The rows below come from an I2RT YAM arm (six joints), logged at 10 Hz.
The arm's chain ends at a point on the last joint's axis. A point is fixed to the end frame.
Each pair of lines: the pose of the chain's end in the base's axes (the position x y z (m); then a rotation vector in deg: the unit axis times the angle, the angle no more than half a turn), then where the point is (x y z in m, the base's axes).
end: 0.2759, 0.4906, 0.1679, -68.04, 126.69, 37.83
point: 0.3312 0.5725 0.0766
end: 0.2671, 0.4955, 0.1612, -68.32, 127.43, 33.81
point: 0.3258 0.5723 0.0677
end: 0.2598, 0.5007, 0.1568, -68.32, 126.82, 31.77
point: 0.3214 0.5758 0.0637
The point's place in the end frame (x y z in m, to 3 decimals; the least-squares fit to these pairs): -0.014 -0.022 0.132
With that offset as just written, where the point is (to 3 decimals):
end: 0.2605, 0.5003, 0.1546, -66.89, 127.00, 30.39
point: 0.325 0.573 0.062
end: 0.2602, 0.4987, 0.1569, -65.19, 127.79, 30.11
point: 0.326 0.570 0.064
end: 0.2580, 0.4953, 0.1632, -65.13, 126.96, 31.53
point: 0.323 0.569 0.072
